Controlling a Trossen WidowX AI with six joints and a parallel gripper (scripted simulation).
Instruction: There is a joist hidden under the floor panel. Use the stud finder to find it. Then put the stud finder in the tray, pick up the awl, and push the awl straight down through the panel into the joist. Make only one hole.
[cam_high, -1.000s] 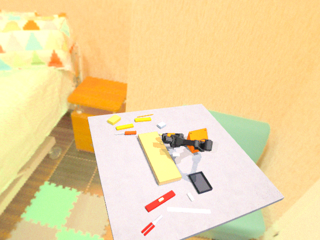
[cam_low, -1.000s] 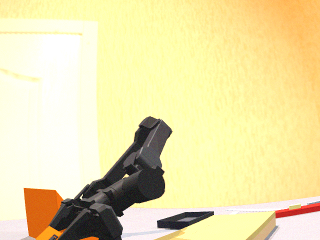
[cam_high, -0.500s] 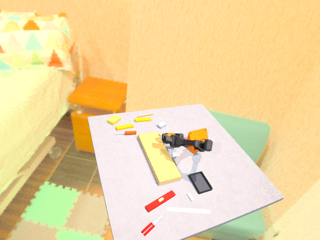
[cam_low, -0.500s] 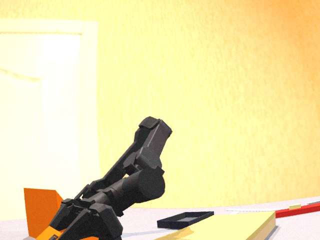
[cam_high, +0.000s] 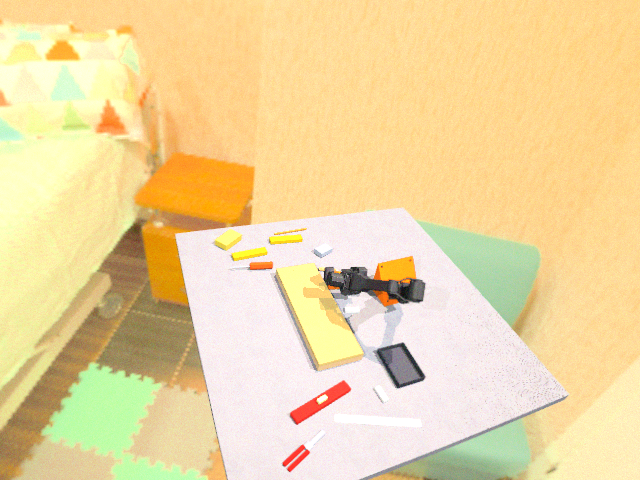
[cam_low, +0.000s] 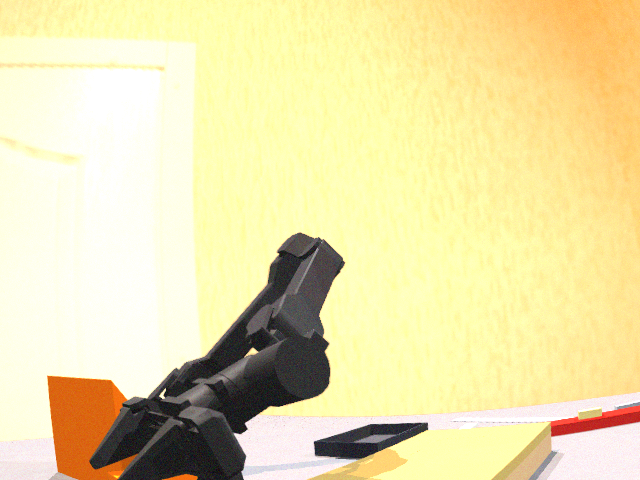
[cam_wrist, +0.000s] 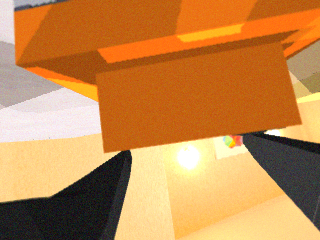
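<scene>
The orange stud finder is 2 cm ahead of my gripper tip, 3 cm to the left of it and 2 cm below it. The rest, counted from my gripper tip: awl: 5 cm to the right, 6 cm below; red level: 26 cm ahead, 58 cm to the left, 5 cm below; dark tray: 8 cm behind, 50 cm to the left, 5 cm below.
</scene>
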